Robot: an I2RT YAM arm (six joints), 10 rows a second.
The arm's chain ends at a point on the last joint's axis. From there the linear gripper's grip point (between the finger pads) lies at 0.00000 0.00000 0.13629 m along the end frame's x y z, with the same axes.
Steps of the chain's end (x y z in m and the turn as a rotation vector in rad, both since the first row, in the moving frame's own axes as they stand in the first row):
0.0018, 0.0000, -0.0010, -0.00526, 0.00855, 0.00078
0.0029, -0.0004, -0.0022, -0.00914, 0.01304, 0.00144
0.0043, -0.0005, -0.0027, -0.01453, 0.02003, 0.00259
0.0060, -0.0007, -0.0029, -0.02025, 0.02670, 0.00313
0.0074, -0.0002, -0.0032, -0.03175, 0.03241, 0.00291
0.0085, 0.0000, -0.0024, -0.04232, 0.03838, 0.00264
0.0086, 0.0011, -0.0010, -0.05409, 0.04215, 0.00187
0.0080, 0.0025, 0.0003, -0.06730, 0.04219, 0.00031
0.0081, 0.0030, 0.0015, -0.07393, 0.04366, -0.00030
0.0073, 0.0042, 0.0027, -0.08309, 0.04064, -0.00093
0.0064, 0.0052, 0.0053, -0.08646, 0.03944, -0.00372
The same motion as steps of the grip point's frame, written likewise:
0.0030, 0.0007, -0.0010, -0.00526, 0.00855, 0.00078
0.0047, 0.0008, -0.0022, -0.00914, 0.01304, 0.00144
0.0070, 0.0015, -0.0027, -0.01453, 0.02003, 0.00259
0.0096, 0.0021, -0.0030, -0.02025, 0.02670, 0.00313
0.0118, 0.0041, -0.0033, -0.03175, 0.03241, 0.00291
0.0137, 0.0058, -0.0026, -0.04232, 0.03838, 0.00264
0.0143, 0.0085, -0.0013, -0.05409, 0.04215, 0.00187
0.0137, 0.0117, -0.0001, -0.06730, 0.04219, 0.00031
0.0140, 0.0131, 0.0010, -0.07393, 0.04366, -0.00030
0.0128, 0.0155, 0.0021, -0.08309, 0.04064, -0.00093
0.0118, 0.0170, 0.0047, -0.08646, 0.03944, -0.00372

